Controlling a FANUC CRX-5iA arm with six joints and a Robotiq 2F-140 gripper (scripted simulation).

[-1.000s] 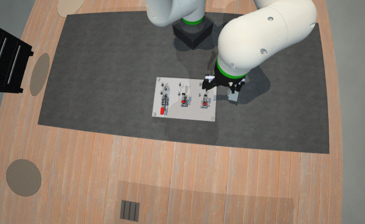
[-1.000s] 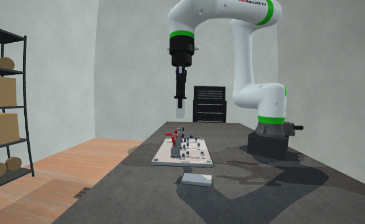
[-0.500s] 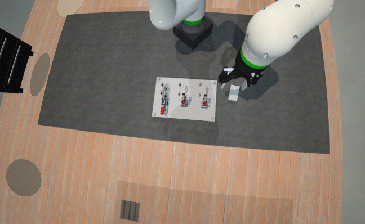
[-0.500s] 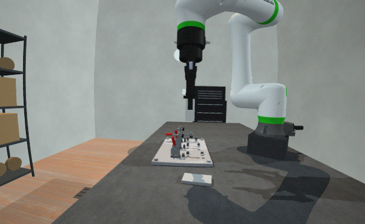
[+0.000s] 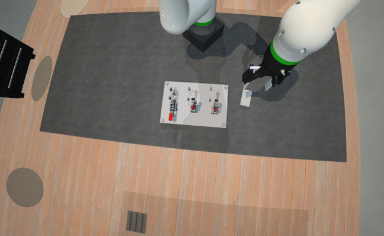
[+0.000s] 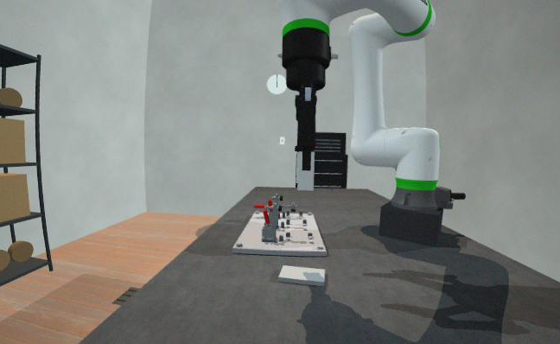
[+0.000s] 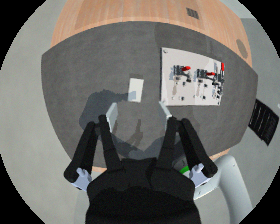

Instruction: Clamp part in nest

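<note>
Right now my hand is 10 mm to the right of the flat grey block and 210 mm above it. From my hand the other things lie so: fixture plate (70 mm ahead, 260 mm to the right, 210 mm below).
</note>
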